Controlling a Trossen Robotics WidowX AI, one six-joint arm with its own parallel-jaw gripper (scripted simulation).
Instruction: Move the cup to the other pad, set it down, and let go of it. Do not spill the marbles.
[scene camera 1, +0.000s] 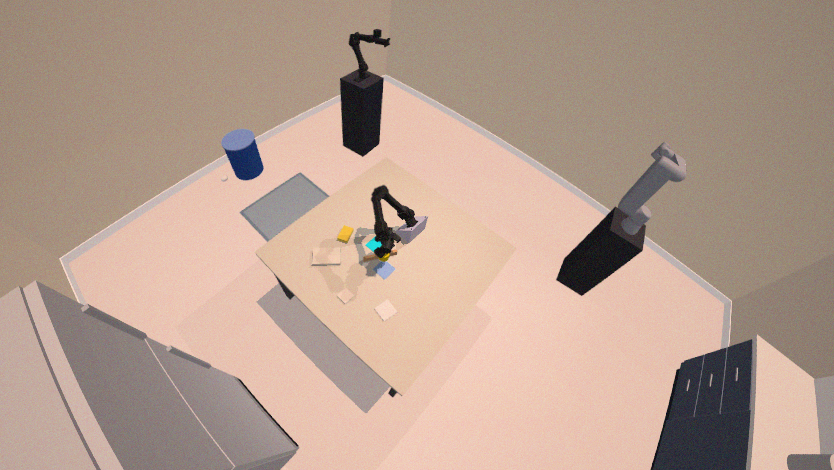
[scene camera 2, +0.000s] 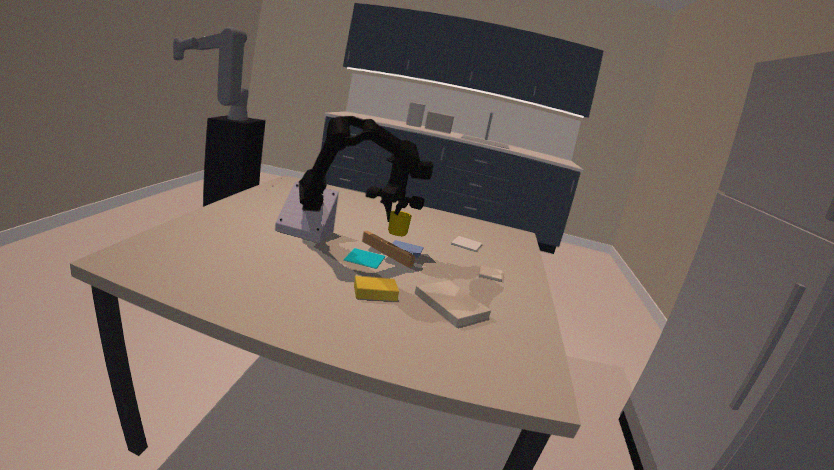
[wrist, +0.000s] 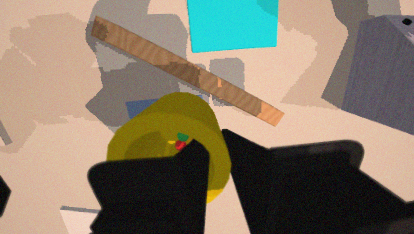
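There is a wooden bar here, and I see a yellow cup as well. I also see my own gripper, and the wrist view shows my gripper too.
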